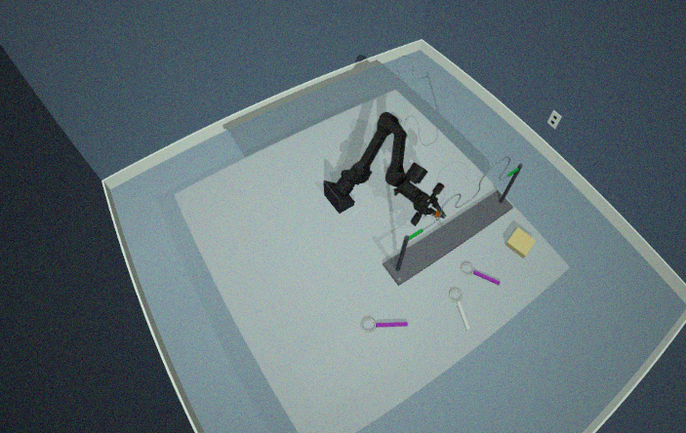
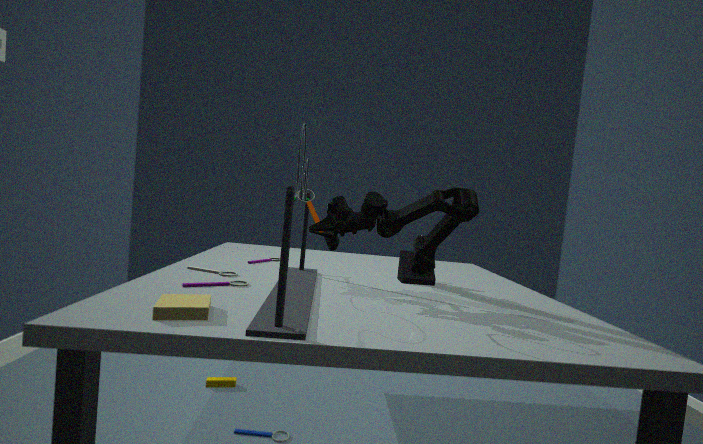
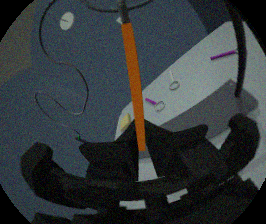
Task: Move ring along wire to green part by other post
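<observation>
The orange-handled ring is 6 cm to the right of my gripper tip and 7 cm above it. From my gripper tip the other things lie so: yellow block: 28 cm ahead, 40 cm to the right, 66 cm below; then blue-handled ring: 7 cm ahead, 8 cm to the right, 67 cm below; then white-handled ring: 28 cm ahead, 13 cm to the right, 17 cm below.
</observation>
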